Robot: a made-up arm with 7 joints. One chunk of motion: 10 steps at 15 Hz.
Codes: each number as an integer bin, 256 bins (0 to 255) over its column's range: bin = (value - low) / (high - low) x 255, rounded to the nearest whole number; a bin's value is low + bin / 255 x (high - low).
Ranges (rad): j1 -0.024..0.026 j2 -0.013..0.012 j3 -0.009..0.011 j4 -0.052..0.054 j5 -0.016..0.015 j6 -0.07..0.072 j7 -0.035..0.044
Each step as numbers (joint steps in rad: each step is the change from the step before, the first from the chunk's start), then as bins.
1 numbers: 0.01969 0.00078 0.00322 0.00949 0.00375 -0.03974 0.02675
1 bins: 223 141 156 148 162 54 199
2 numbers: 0.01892 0.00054 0.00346 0.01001 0.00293 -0.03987 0.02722
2 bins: 219 138 159 149 156 54 201
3 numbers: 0.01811 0.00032 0.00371 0.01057 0.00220 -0.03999 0.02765
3 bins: 215 136 162 151 150 54 202
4 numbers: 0.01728 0.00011 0.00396 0.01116 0.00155 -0.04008 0.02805
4 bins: 211 134 165 152 144 54 204
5 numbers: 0.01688 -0.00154 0.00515 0.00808 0.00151 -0.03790 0.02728
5 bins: 208 117 180 145 144 58 201
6 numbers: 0.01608 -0.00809 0.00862 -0.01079 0.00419 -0.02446 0.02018
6 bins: 204 50 225 99 166 82 178
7 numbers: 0.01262 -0.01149 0.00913 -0.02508 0.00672 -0.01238 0.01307
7 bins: 187 15 231 65 187 103 155
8 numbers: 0.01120 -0.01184 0.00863 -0.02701 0.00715 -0.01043 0.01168
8 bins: 180 12 225 60 190 107 151
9 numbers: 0.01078 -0.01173 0.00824 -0.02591 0.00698 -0.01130 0.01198
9 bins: 177 13 220 63 189 105 152
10 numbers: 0.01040 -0.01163 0.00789 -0.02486 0.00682 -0.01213 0.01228
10 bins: 175 14 215 65 188 104 153
